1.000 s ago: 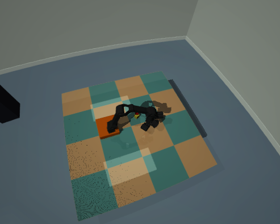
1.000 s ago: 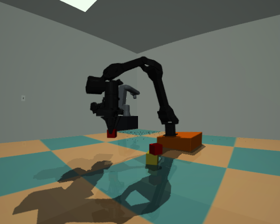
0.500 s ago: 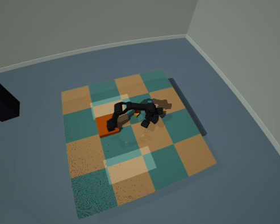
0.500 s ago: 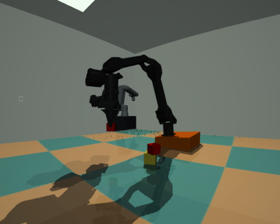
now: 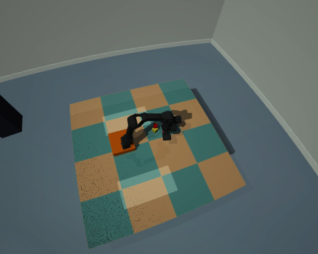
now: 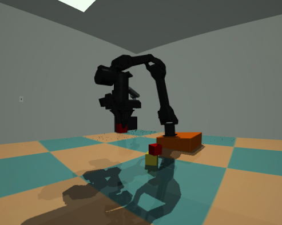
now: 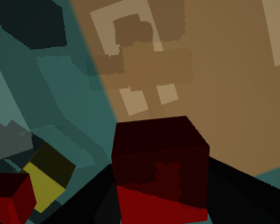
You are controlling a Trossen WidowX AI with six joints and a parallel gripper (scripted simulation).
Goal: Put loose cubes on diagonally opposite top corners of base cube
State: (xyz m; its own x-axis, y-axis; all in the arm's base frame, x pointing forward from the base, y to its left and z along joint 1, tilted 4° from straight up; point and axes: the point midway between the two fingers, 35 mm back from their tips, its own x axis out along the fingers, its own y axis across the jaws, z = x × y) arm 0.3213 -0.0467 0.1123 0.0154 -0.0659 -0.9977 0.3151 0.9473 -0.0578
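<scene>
My gripper tip is 120 mm to the right of the yellow cube, 100 mm above it and 30 mm past it.
</scene>
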